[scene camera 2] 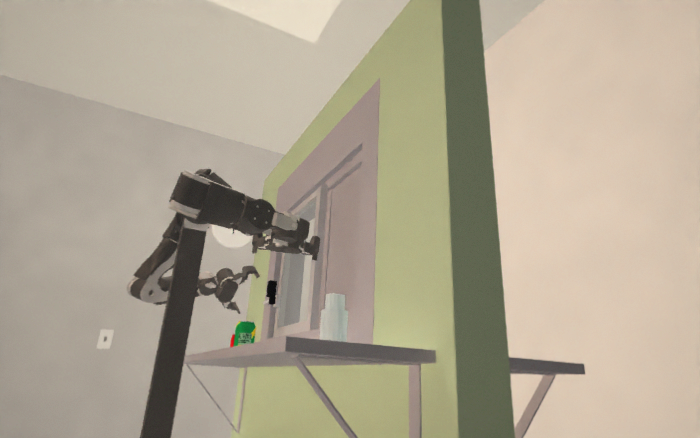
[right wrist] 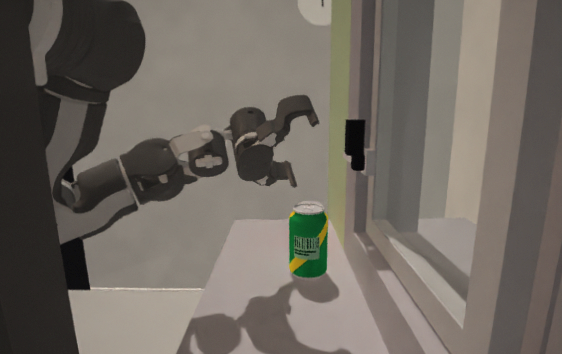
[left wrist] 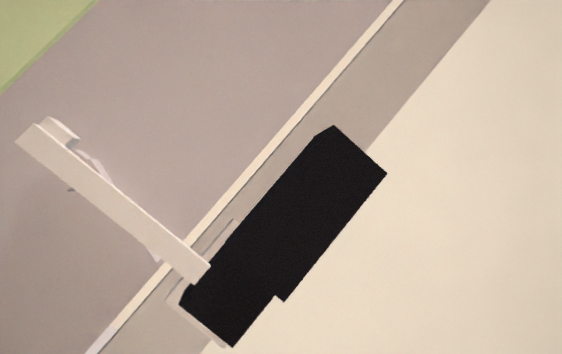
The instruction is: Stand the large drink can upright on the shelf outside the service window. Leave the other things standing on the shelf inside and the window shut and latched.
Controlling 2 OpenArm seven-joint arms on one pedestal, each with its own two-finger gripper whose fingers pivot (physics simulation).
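Note:
A green drink can (scene camera 2: pixel 245 333) (right wrist: pixel 308 245) with a yellow stripe stands upright on the near-side shelf (scene camera 2: pixel 361 352) (right wrist: pixel 250 272). The window's black handle (scene camera 2: pixel 272 292) (left wrist: pixel 285 215) (right wrist: pixel 355 137) is at the sash's far edge. A pale bar (left wrist: pixel 115 200) crosses the seam beside it in the left wrist view. My left gripper (scene camera 2: pixel 245 290) (right wrist: pixel 304 154) is open and empty, above the can and apart from the handle. My right gripper (scene camera 2: pixel 285 249) is open and empty, in front of the window; its fingers do not show in the right wrist view. Whether the latch is engaged is unclear.
A pale, stepped bottle-like thing (scene camera 2: pixel 334 318) stands on the shelf's near part. A red thing (scene camera 2: pixel 232 340) shows partly behind the green can. The green wall (scene camera 2: pixel 412 232) separates this shelf from another shelf (scene camera 2: pixel 547 366) beyond it. The pedestal (scene camera 2: pixel 175 309) stands left of the shelf.

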